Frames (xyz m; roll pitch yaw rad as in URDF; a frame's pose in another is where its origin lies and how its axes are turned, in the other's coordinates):
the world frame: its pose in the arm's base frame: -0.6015 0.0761 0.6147 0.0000 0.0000 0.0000
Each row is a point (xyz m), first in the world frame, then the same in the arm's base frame.
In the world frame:
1: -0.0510 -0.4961 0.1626
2: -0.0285 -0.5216 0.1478
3: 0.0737 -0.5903 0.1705
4: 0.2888 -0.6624 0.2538
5: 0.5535 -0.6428 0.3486
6: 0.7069 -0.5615 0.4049
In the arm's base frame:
1: -0.6525 -0.4200 0.7773
2: -0.6300 -0.4455 0.7625
3: -0.5278 -0.5142 0.7852
4: -0.3127 -0.5863 0.8685
5: -0.0480 -0.5667 0.9633
6: 0.1054 -0.4854 1.0196

